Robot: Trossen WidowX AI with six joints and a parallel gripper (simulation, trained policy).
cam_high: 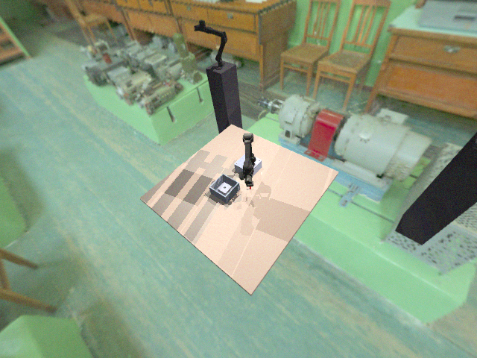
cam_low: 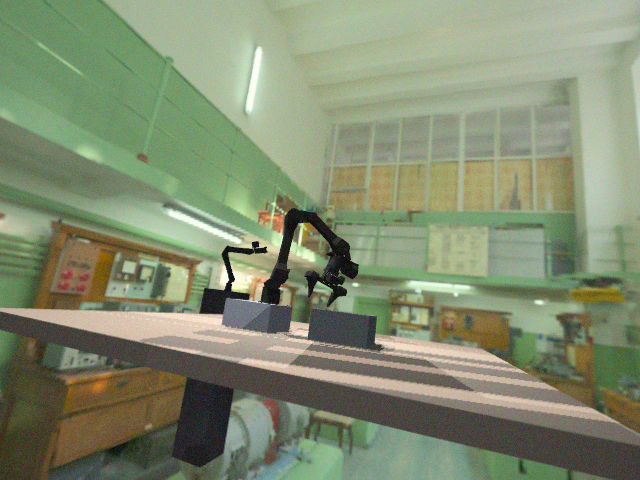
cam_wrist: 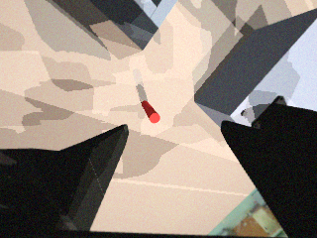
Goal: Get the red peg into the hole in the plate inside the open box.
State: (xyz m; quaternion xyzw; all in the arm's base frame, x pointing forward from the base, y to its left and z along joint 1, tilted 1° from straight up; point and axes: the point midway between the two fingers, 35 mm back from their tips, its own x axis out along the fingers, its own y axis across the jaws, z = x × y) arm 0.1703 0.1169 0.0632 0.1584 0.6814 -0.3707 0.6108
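Now: gripper tip 8 cm above the red peg and 1 cm to the right of it. From my gripper tip the other things lie so: box 16 cm ahead, 15 cm to the right, 10 cm below.
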